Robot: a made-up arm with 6 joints.
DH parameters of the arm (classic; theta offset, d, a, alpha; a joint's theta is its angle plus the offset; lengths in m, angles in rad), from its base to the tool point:
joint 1: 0 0.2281 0 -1.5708
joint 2: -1.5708 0 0.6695 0
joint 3: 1.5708 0.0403 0 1.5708
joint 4: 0 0.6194 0 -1.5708
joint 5: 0 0 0 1.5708
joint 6: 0 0.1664 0 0
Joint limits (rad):
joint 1: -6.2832..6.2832
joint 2: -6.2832..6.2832
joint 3: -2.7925..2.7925
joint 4: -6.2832..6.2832
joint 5: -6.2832..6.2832
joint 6: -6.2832..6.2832
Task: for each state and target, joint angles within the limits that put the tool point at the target. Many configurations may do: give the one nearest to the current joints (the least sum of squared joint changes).
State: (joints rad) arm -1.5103 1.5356 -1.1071 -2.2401 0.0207 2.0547
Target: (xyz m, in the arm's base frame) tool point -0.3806 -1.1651 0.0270
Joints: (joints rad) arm -1.9108 2.3322 -1.0895 -2.2368 0.0808 2.0547
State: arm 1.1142 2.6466 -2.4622 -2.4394 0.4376 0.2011
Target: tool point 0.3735 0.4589 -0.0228
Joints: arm 0.9079 3.2238 -2.1514 -2.3960 0.4815 0.2011
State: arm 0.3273 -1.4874 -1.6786 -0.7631 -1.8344 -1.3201
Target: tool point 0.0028 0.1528 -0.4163
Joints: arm 0.1637 -2.2086 -1.8916 -0.7260 -1.6630 -1.3201
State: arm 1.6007 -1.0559 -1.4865 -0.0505 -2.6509 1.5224
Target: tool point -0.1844 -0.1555 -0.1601
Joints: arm 0.9985 -1.7114 -2.1704 -0.2477 -2.2968 1.5224
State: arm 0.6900 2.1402 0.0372 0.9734 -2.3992 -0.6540
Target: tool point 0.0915 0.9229 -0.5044
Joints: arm 1.5316 2.2590 0.1041 0.9043 -2.3227 -0.6540
